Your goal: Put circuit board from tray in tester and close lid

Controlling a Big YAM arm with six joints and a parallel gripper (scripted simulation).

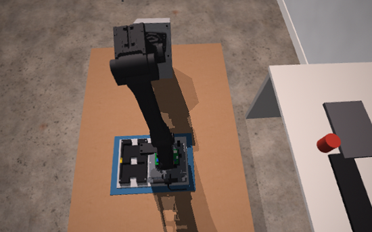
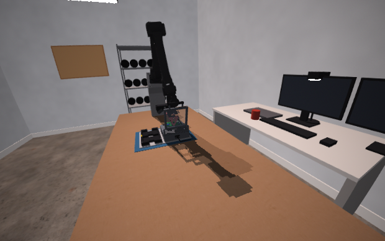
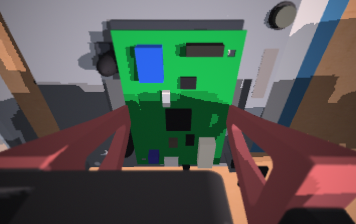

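My hand is right at the green circuit board. From my hand the other things lie so: clear lid: 12 cm ahead, 2 cm to the left, 9 cm above.
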